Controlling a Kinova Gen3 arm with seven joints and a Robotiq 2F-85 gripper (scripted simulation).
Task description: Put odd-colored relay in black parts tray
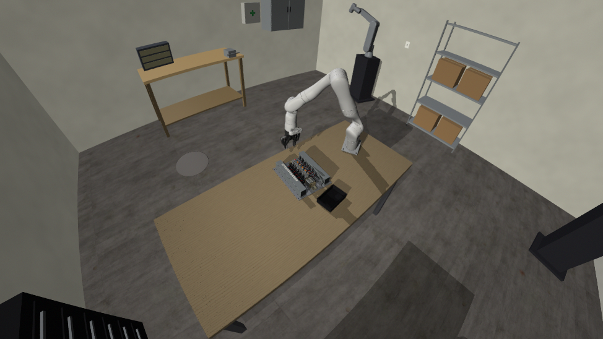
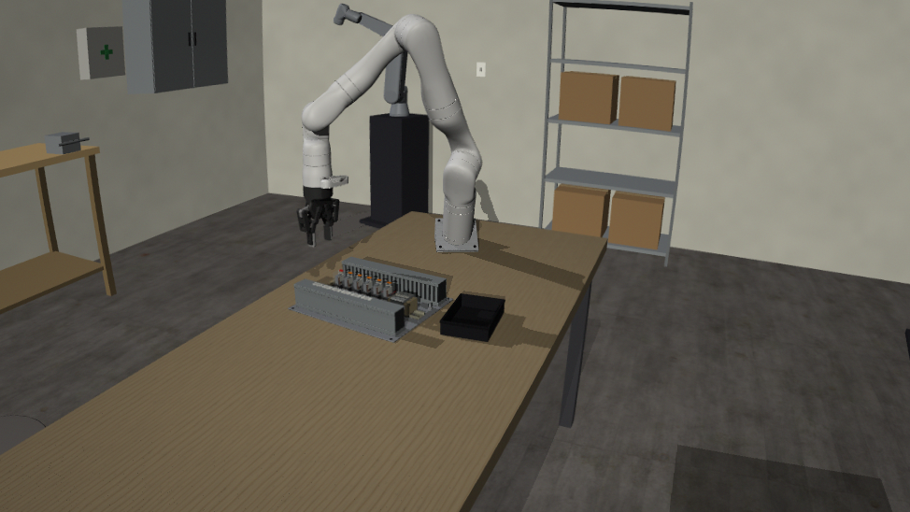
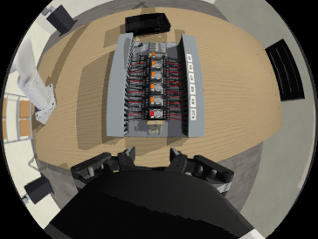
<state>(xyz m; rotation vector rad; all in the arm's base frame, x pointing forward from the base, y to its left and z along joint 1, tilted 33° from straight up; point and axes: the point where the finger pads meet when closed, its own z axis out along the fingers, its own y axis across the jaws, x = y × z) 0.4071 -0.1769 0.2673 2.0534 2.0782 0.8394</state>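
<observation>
Right now the relay is 10 cm below my hand and 7 cm to the left of it. The rest, counted from my hand: black parts tray: 42 cm to the left, 13 cm below, 9 cm behind.
</observation>
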